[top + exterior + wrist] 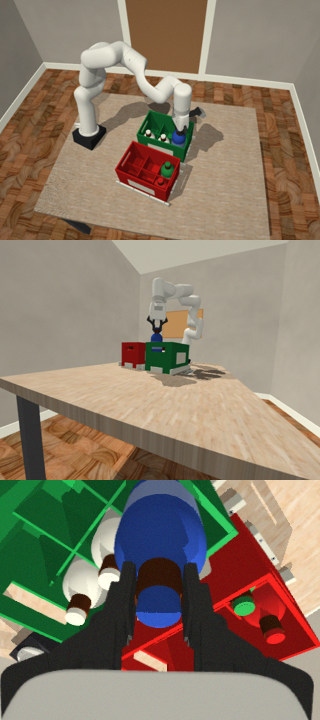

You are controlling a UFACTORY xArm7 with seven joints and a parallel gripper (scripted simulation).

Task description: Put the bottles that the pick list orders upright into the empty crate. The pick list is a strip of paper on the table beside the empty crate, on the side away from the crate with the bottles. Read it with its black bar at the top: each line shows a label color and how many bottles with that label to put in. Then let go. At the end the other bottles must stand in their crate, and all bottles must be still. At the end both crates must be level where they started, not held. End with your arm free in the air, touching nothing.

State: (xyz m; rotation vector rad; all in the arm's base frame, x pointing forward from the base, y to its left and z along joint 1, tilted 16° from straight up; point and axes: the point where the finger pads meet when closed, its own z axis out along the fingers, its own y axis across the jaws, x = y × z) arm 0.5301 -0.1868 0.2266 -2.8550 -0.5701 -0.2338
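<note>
Right now my hand is 7 cm above the blue-labelled bottle. From my hand the other things lie so: white-labelled bottle 9 cm behind, 2 cm to the left, 17 cm below; green crate 7 cm behind, 7 cm to the left, 18 cm below; green-labelled bottle 6 cm behind, 14 cm to the right, 17 cm below.
</note>
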